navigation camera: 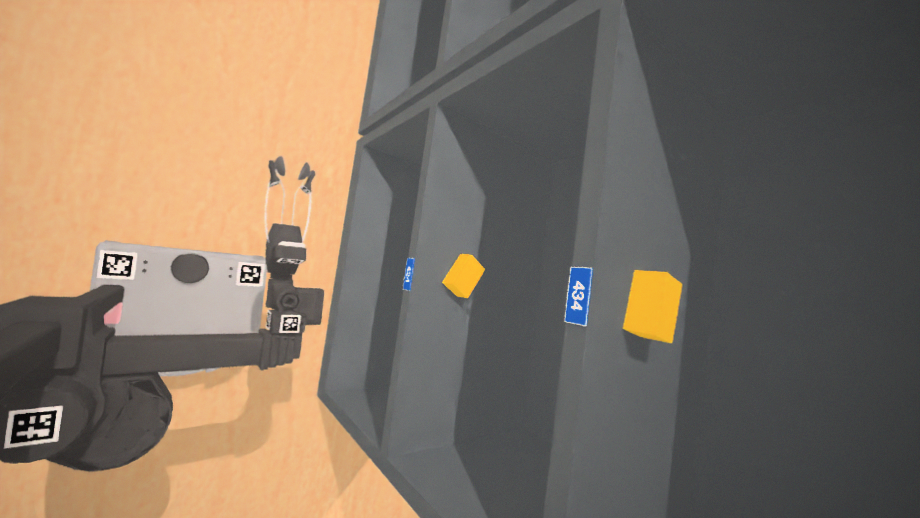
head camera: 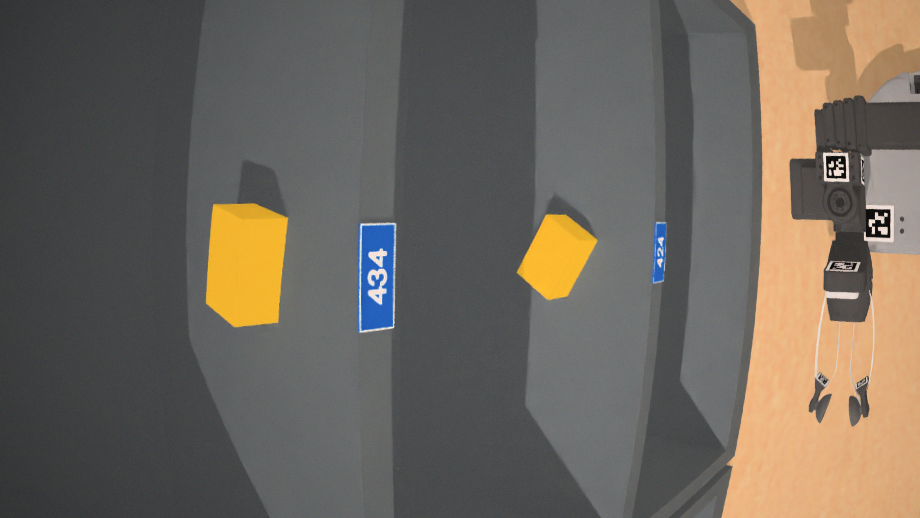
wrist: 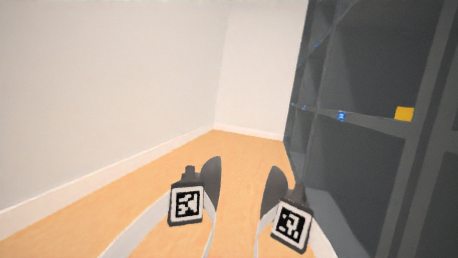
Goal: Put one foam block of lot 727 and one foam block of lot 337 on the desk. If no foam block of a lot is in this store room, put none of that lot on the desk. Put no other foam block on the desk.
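Places are measured from the robot's base along level axes (x ahead, y left, z up), in metres.
Pixels of known places: gripper, between the fingertips: [navigation camera: 293,159] [head camera: 836,424]; robot's base, origin of its link: [navigation camera: 190,266].
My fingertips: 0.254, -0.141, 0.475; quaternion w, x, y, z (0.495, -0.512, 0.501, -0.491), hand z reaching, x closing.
Note:
Ahead of a thing's pixels: the offset from my fingertips to its middle, as dx, dy, dz. "*": to the spot under its first point.
A yellow foam block {-0.215, -0.403, +0.538} [head camera: 245,265] [navigation camera: 652,305] lies on the shelf board behind the blue label 434 {* -0.209, -0.268, +0.499} [head camera: 377,277] [navigation camera: 578,296]. A second yellow foam block {-0.200, -0.405, +0.081} [head camera: 557,256] [navigation camera: 463,275] lies turned on the board behind the label 424 {* -0.209, -0.268, +0.045} [head camera: 659,252] [navigation camera: 408,274]. In the wrist view a yellow block [wrist: 404,114] sits on a shelf at the right; the blue label near it is too small to read. My gripper [head camera: 838,409] [navigation camera: 292,168] [wrist: 243,179] is open and empty, outside the rack and pointing along its front. No label 727 or 337 and no desk shows.
The dark grey shelf rack {* -0.292, -0.267, +0.499} [head camera: 379,160] [navigation camera: 572,398] [wrist: 365,123] stands beside the robot, with another rack section adjoining it. In the wrist view a white wall [wrist: 110,70] runs along the left and another wall [wrist: 260,75] closes the far end of the wooden floor [wrist: 240,150].

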